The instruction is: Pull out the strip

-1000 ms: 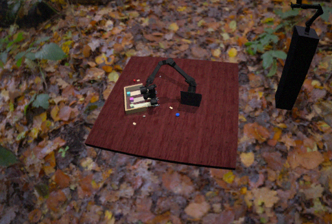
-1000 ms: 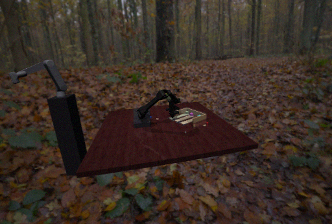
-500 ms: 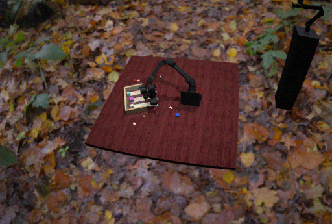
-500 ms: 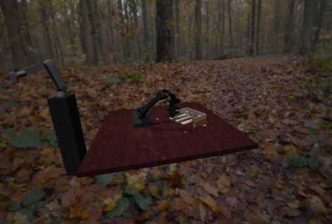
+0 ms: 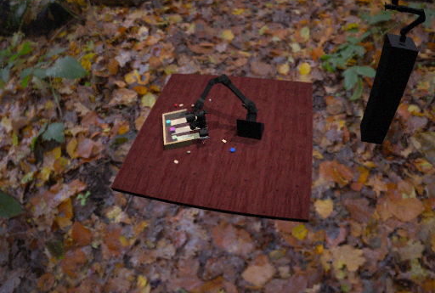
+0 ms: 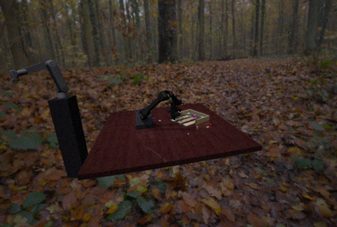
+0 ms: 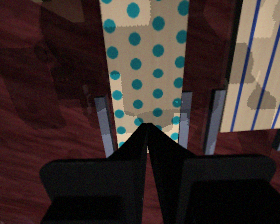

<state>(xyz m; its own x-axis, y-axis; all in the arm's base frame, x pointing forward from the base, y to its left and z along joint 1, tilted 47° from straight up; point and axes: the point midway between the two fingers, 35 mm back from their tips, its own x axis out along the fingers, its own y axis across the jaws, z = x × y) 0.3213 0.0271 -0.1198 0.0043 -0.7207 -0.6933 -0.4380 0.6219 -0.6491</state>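
My gripper tip is now 14 cm short of the strip and 3 cm to the left of it.
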